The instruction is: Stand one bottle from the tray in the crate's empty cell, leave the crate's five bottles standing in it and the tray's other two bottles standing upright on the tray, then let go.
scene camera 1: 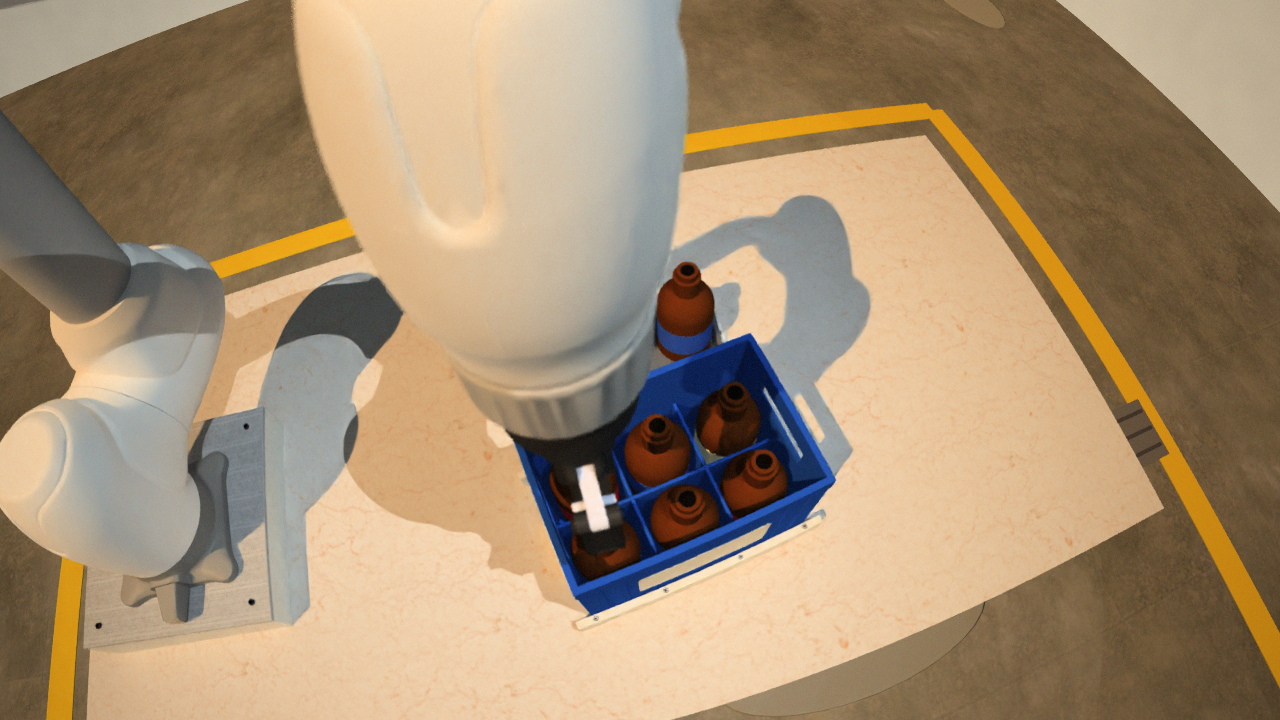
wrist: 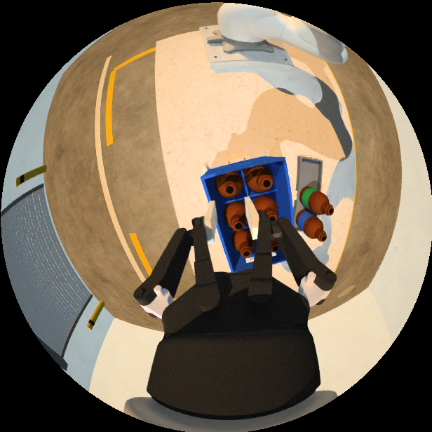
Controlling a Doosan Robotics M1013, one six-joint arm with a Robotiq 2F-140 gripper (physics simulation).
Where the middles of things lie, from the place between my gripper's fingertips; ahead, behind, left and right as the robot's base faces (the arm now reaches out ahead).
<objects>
Now: hand 9 cm short of the pale strip (scene camera 1: 676, 587), 5 cm to the left of it and 25 cm above it.
</objects>
